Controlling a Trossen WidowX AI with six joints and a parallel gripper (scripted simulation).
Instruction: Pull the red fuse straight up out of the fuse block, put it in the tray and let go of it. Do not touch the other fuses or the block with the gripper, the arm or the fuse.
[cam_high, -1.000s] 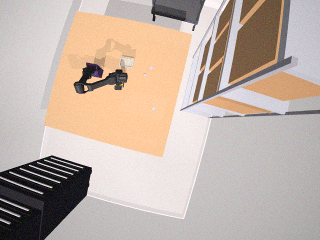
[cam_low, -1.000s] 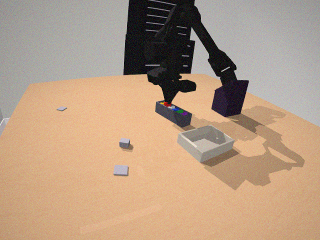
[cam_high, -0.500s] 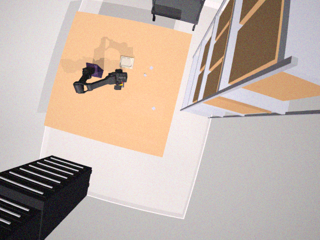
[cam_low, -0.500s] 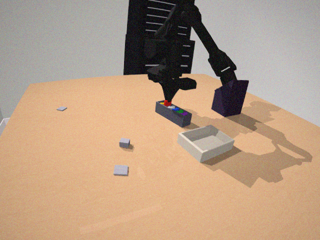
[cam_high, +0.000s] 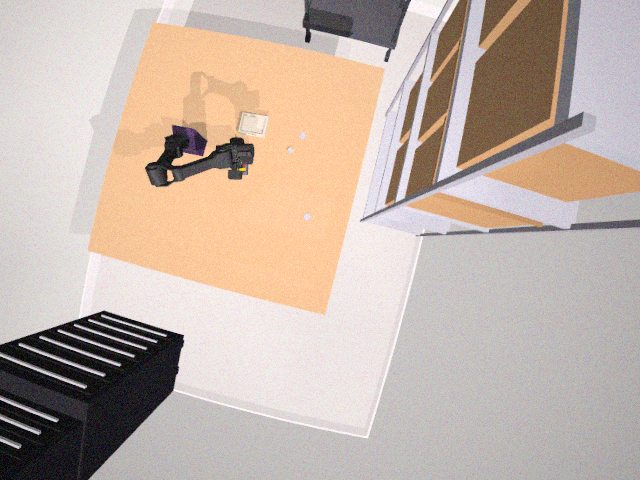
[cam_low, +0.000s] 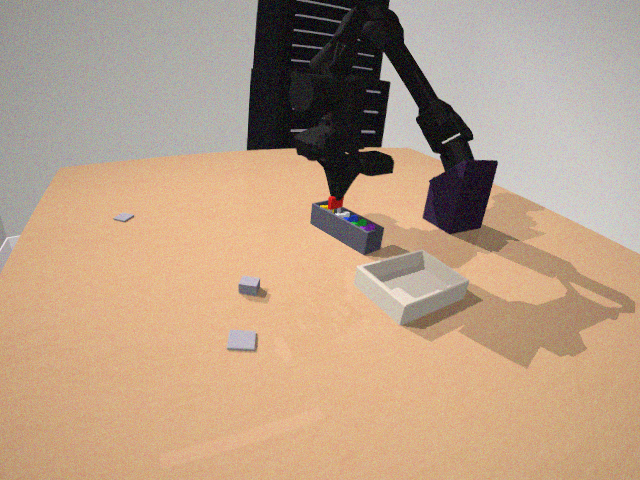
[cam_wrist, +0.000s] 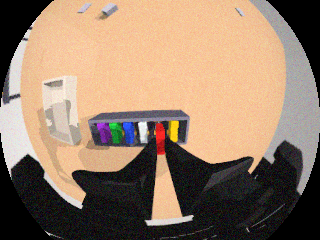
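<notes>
Now: the tray 210 mm to the left of my gripper tip, 60 mm below it and 40 mm behind it. From my gripper tip the other things lie so: red fuse 10 mm below.
</notes>
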